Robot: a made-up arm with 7 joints.
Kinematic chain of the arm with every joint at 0, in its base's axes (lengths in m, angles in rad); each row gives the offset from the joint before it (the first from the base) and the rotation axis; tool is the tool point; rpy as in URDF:
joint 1: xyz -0.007 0.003 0.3 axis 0 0.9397 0.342
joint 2: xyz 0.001 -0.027 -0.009 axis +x
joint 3: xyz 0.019 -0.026 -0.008 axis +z
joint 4: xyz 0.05 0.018 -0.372 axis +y
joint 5: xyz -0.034 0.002 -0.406 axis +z
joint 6: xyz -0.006 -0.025 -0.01 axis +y
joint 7: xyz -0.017 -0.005 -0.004 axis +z
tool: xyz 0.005 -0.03 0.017 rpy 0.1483 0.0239 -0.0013
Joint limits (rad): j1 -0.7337..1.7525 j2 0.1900..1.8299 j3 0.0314..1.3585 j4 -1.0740..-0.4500 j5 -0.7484..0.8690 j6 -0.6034..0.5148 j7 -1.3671..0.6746
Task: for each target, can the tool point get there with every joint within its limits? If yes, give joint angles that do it. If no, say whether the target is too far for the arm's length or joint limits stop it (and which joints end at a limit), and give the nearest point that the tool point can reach.
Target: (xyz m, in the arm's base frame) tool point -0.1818 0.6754 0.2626
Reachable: yes | joints 1.4724 1.2232 1.0253 -0.9742 0.5216 0.2615 -0.4080
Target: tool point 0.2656 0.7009 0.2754
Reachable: yes | joints -0.3044 1.1385 1.0746 -0.8866 -0.3211 -0.2621 -0.9035
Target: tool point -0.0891 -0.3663 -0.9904
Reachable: no: too far | nearest point -0.0669 0.0690 -0.5198 | short by 0.641 m
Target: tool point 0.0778 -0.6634 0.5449
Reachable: no: joint limits stop it (at a limit: joint 1, joint 2, joint 3, joint 4, joint 5, joint 6) | nearest point 0.6722 -0.1071 0.1191 | short by 0.919 m
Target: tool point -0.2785 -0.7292 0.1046
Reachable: no: joint limits stop it (at a limit: joint 1, joint 2, joint 3, joint 4, joint 6) | nearest point -0.7569 -0.1681 0.1648 | short by 0.740 m
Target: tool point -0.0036 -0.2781 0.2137
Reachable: no: joint limits stop it (at a limit: joint 1, joint 2, joint 3, joint 4, joint 5, joint 6) | nearest point 0.6685 -0.1086 0.1062 | short by 0.701 m
